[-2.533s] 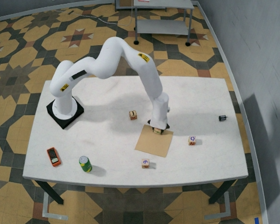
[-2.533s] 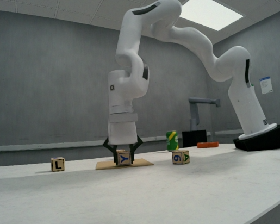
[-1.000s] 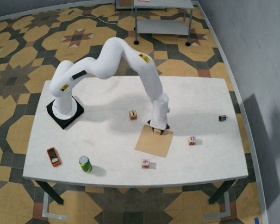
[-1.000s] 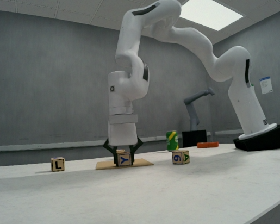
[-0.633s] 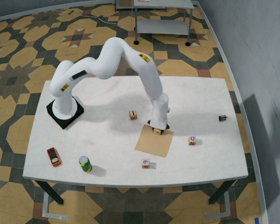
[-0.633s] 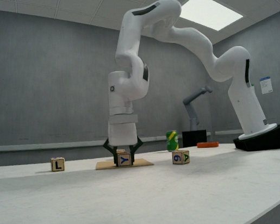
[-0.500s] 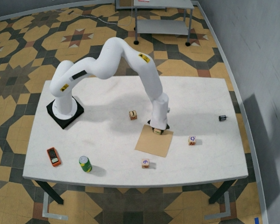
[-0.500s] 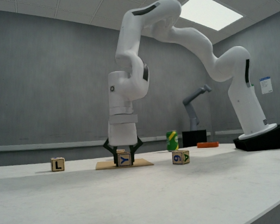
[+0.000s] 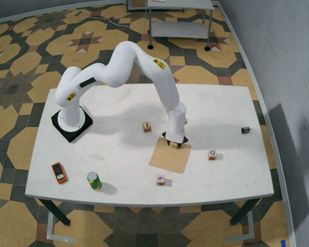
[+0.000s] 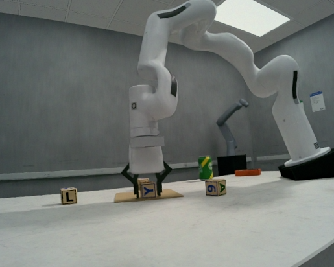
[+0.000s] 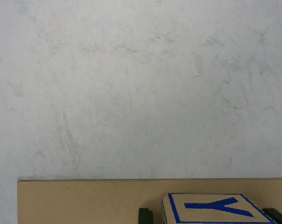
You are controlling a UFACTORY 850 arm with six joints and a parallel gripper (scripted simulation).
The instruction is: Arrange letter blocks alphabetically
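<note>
The J block lies 14 cm to the left of my hand and 14 cm behind it. Also, from my hand: tan mat (6 cm to the right, 3 cm behind, 2 cm below); then small black object (50 cm ahead, 4 cm to the left, 1 cm below); then Q block (21 cm ahead, 11 cm to the right).
</note>
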